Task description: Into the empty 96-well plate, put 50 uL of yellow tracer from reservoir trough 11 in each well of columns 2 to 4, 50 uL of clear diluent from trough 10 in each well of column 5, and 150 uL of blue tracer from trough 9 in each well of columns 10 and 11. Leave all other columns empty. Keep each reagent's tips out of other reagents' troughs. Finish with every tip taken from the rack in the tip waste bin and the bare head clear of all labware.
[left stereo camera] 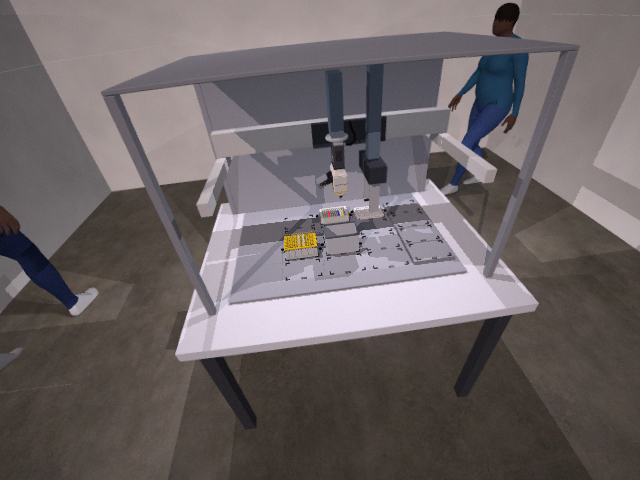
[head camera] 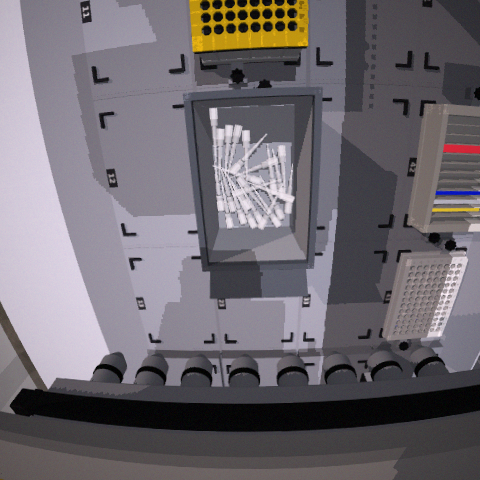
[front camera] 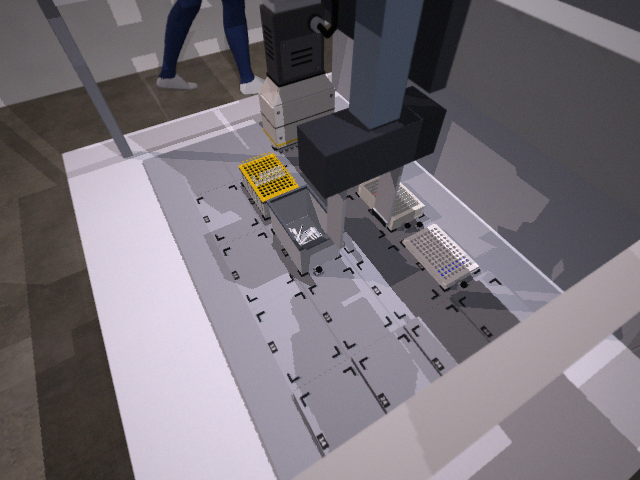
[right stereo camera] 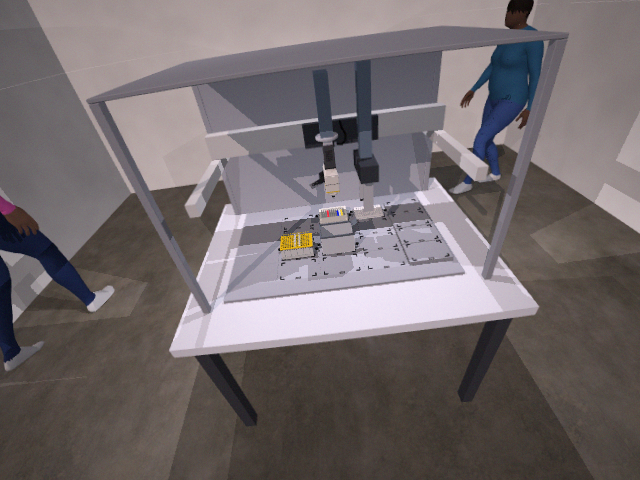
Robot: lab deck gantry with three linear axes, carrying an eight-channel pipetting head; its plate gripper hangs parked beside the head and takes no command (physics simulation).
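The bare pipetting head (front camera: 297, 111) (left stereo camera: 339, 180) (right stereo camera: 331, 180) hangs raised behind the bin; its eight nozzles (head camera: 244, 370) carry no tips in the head view. The grey waste bin (front camera: 310, 258) (head camera: 196, 180) (left stereo camera: 342, 244) (right stereo camera: 337, 244) holds a loose pile of white tips. The yellow rack (front camera: 283, 191) (head camera: 250, 41) still holds some tips mid-rack. The white 96-well plate (front camera: 448, 281) (head camera: 394, 295) shows blue in wells near its front end; other colours cannot be told. The reservoir (front camera: 408, 219) (head camera: 429, 165) shows red, blue and yellow troughs. My gripper (front camera: 362, 233) is open, empty, fingers apart.
The gripper's dark body (front camera: 361, 149) hangs right of the head, above the deck between bin and reservoir. Frame posts (left stereo camera: 532, 155) (right stereo camera: 524, 155) stand at the table's corners. A cross rail (left stereo camera: 268, 135) spans the back. People stand beyond the table.
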